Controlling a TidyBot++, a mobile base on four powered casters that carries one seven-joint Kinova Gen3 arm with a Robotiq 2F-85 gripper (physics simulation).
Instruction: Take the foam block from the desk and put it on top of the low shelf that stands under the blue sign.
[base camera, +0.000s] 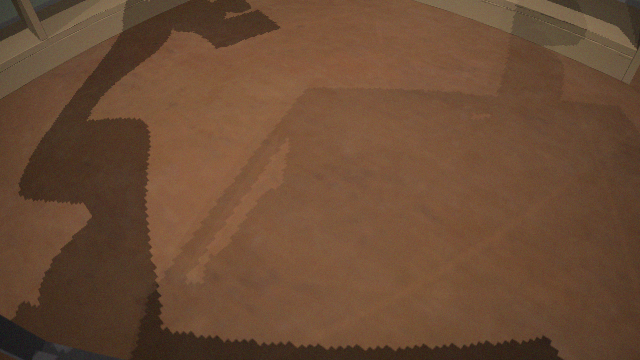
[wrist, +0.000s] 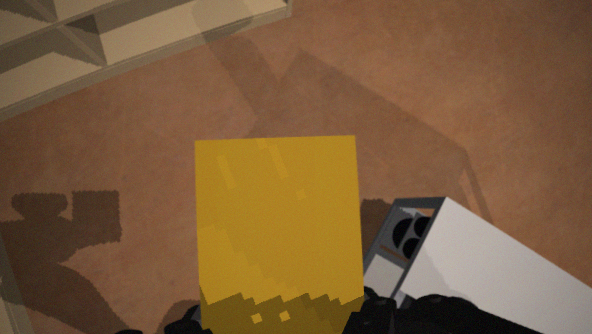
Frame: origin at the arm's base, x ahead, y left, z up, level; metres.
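Seen in the pictures: gripper, fingertip midpoint: (wrist: 281, 306).
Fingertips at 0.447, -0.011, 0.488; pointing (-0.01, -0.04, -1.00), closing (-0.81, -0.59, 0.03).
A point is followed by its place in that frame, as x, y, z.
My gripper (wrist: 281, 306) @(0.447, -0.011, 0.488) is shut on the yellow foam block (wrist: 280, 215) @(0.472, -0.049, 0.529), which sticks out ahead of the fingers in the wrist view, with the floor behind it. The block's lower part is in shadow. A pale shelf unit (wrist: 150, 58) @(1.021, -0.253, -0.366) stands on the floor at the upper left of the wrist view, apart from the block. Pale shelf units also show in the base view, one at the top left (base camera: 75, 42) @(0.865, 0.703, -0.361) and one at the top right (base camera: 595, 52) @(0.781, -0.552, -0.359). Which of them is the low shelf I cannot tell. The blue sign and the desk do not show.
The white and grey mobile base (wrist: 490, 255) @(-0.005, -0.190, -0.014) is at the lower right of the wrist view. A pale edge (wrist: 12, 300) @(0.990, 0.602, -0.355) runs along the lower left there. Shadows of the arm and base fall on the brown floor (base camera: 375, 210) @(0.378, -0.034, -0.396) (wrist: 525, 100) @(-0.166, -0.845, -0.396).
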